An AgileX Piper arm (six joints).
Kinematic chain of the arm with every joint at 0, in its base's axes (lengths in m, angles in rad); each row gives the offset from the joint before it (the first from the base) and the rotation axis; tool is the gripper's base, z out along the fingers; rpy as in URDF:
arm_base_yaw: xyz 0 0 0.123 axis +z
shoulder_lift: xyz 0 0 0 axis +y
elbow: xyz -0.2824 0 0.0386 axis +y
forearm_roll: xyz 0.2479 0 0.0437 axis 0.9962 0 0.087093
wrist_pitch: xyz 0 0 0 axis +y
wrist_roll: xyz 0.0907 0 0.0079 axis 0.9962 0 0.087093
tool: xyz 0 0 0 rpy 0 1.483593 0
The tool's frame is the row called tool.
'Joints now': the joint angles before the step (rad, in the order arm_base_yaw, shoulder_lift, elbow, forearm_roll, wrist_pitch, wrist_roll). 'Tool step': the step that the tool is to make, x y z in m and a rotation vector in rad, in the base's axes. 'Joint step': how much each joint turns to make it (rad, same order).
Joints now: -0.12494 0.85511 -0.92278 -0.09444 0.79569 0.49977
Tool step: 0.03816 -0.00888 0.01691 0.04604 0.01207 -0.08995
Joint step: 0.00004 0.15968 -0.14641 -0.06049 0.01632 0.13091
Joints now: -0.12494 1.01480 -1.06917 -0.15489 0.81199 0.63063
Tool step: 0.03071 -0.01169 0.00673 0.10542 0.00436 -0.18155
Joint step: -0.00652 0.12963 -0.11544 -0.08738 0.04080 0.24764
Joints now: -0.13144 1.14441 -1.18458 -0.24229 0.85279 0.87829
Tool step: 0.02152 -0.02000 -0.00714 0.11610 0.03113 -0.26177
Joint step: -0.03589 0.11098 -0.07388 -0.09589 0.07897 0.28725
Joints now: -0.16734 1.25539 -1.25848 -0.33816 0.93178 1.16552
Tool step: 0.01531 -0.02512 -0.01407 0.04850 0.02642 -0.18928
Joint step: -0.06400 0.08919 -0.03162 -0.05755 0.02531 0.15687
